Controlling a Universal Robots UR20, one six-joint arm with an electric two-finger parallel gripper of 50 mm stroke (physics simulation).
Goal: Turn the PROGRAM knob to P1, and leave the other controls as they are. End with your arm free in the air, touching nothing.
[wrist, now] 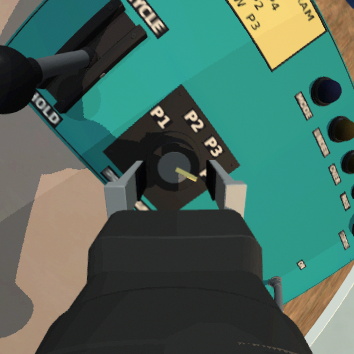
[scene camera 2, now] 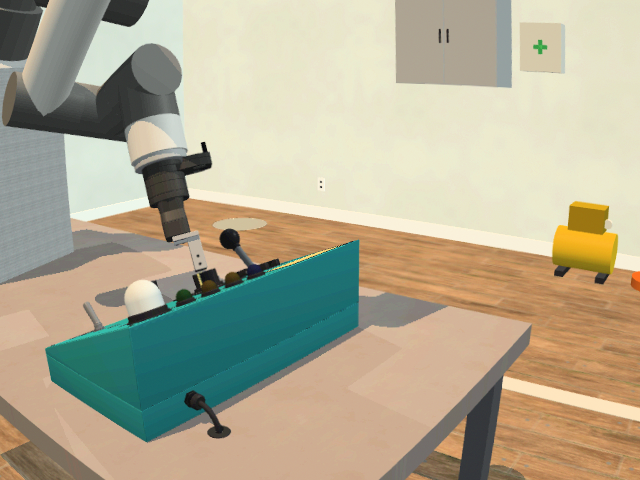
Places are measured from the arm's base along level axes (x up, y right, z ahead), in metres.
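Where they show: gripper, fingertip midpoint: (wrist: 175, 172) (scene camera 2: 201, 269).
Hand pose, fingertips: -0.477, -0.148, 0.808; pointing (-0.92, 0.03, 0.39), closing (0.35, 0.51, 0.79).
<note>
Things, the pixels of their top centre, and the offset from my fingertips, as dx, dy, dz. "spot": a spot on its surface instead.
- PROGRAM knob, top centre: (wrist: 182, 163) (scene camera 2: 205, 267) +0.005, -0.004, +0.008
- dark square plate, surface spot: (wrist: 181, 100) spot: -0.016, -0.048, +0.046
- lever with a black ball, top centre: (scene camera 2: 229, 228) +0.042, -0.115, -0.066
- white dome, surface spot: (scene camera 2: 144, 298) spot: +0.062, +0.232, +0.212
- small toggle, top centre: (scene camera 2: 90, 303) (wrist: 288, 305) +0.005, +0.235, +0.031
The PROGRAM knob (scene camera 2: 209, 277) (wrist: 172, 162) is a round dark knob with a grey top on a dark square plate (wrist: 181, 100) marked P1, P2, P3 and a partly hidden label. Its yellow pointer line (wrist: 186, 174) points toward that partly hidden label, past P3 and away from P1. My gripper (scene camera 2: 199, 271) (wrist: 175, 172) is open, with its fingers on opposite sides of the knob; in the wrist view gaps show between the fingers and the knob's grey top. The lower part of the plate is hidden behind the gripper.
A lever with a black ball (scene camera 2: 229, 238) (wrist: 12, 80) stands beside the plate on the teal console (scene camera 2: 248, 341) (wrist: 280, 200). A row of coloured lamps, including a blue one (scene camera 2: 254, 270) (wrist: 326, 91), a white dome (scene camera 2: 144, 298) and a small toggle (scene camera 2: 93, 315) (wrist: 276, 290) also stand on it.
</note>
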